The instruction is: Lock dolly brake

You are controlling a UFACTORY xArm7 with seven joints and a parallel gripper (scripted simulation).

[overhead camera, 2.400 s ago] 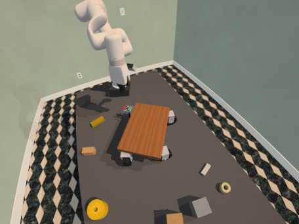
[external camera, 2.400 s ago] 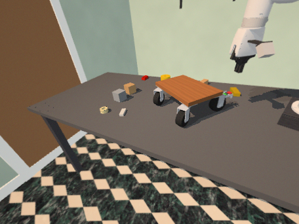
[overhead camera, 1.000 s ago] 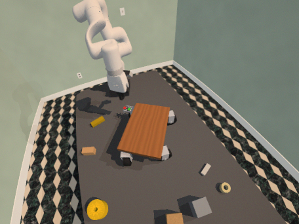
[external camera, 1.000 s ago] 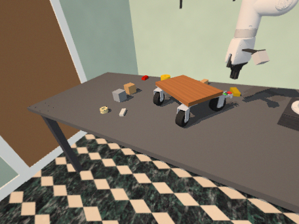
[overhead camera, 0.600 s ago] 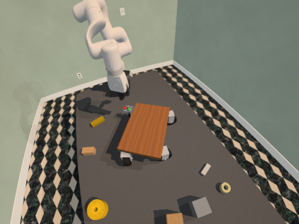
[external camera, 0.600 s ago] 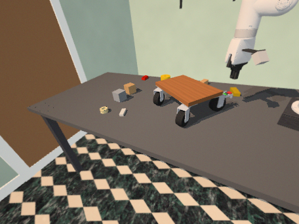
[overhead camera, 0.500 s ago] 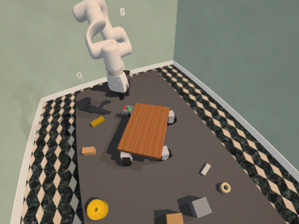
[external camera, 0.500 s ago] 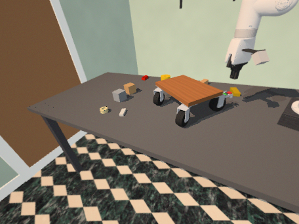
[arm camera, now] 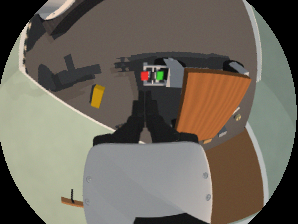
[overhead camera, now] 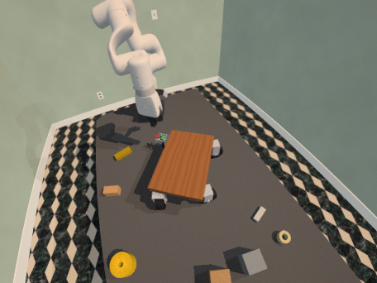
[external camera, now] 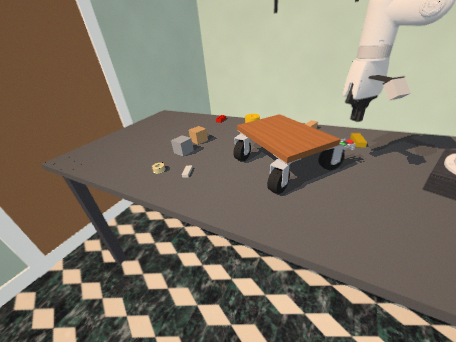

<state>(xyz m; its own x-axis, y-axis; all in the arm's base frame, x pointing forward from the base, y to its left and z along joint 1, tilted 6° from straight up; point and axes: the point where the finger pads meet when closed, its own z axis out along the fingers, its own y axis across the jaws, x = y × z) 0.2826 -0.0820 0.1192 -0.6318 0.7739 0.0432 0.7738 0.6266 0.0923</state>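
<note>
Right now the brake pedal is 100 mm below my hand, 10 mm to the left of it and 10 mm ahead of it. The rest, counted from my hand: white block 530 mm ahead, 190 mm to the left, 170 mm below; tan cube 620 mm ahead, 150 mm below, 80 mm to the right; yellow block 190 mm to the right, 170 mm below, 60 mm behind.
</note>
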